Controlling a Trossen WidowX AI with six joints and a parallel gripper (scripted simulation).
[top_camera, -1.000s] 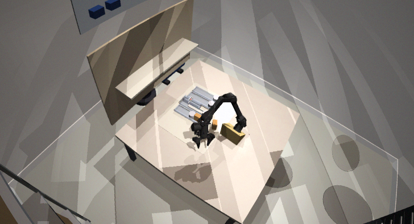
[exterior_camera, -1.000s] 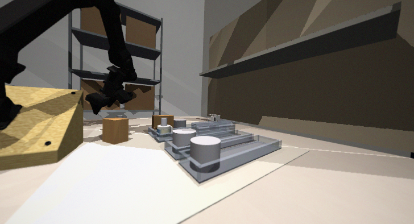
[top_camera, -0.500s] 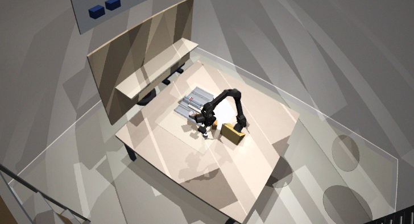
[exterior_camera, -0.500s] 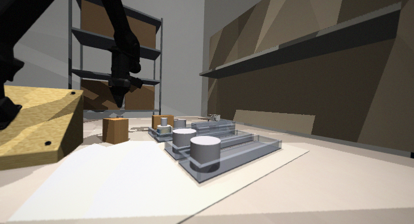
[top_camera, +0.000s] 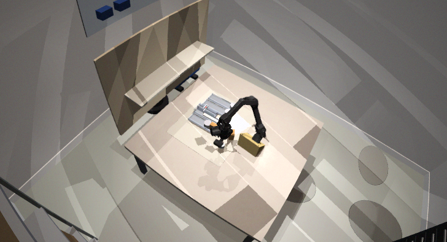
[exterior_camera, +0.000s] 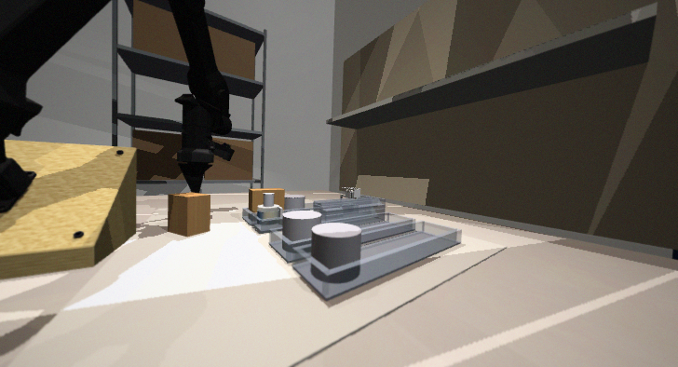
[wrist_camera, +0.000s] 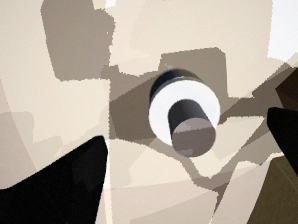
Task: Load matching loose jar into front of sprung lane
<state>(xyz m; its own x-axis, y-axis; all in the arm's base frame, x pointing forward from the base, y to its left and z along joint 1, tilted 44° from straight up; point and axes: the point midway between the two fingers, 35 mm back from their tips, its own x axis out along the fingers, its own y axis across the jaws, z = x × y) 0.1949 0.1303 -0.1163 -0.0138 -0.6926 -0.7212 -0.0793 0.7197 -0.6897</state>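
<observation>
Now: gripper tip 15 cm short of the brown box, 9 cm to the left of it and 2 cm above it. Round my gripper tip: shelf board (64 cm ahead, 31 cm above, 11 cm to the right).
</observation>
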